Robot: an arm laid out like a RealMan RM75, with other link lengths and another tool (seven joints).
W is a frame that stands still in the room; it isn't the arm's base.
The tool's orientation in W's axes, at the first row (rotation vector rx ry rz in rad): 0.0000 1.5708 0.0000
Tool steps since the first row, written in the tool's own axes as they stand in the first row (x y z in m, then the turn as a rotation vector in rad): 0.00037 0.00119 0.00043 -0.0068 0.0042 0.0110; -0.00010 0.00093 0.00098 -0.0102 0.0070 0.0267; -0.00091 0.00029 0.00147 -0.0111 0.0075 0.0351; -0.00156 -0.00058 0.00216 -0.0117 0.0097 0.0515; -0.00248 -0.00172 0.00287 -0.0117 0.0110 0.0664; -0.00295 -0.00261 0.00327 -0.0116 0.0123 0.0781; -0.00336 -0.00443 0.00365 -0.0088 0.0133 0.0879; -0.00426 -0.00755 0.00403 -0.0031 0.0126 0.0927; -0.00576 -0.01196 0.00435 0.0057 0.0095 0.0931; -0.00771 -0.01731 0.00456 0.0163 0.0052 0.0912
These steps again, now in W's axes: 0.00043 0.00119 -0.00037 0.0110 0.0042 0.0068; 0.00098 0.00093 0.00010 0.0267 0.0070 0.0102; 0.00147 0.00029 0.00091 0.0351 0.0075 0.0111; 0.00216 -0.00058 0.00156 0.0515 0.0097 0.0117; 0.00287 -0.00172 0.00248 0.0664 0.0110 0.0117; 0.00327 -0.00261 0.00295 0.0781 0.0123 0.0116; 0.00365 -0.00443 0.00336 0.0879 0.0133 0.0088; 0.00403 -0.00755 0.00426 0.0927 0.0126 0.0031; 0.00435 -0.01196 0.00576 0.0931 0.0095 -0.0057; 0.00456 -0.01731 0.00771 0.0912 0.0052 -0.0163
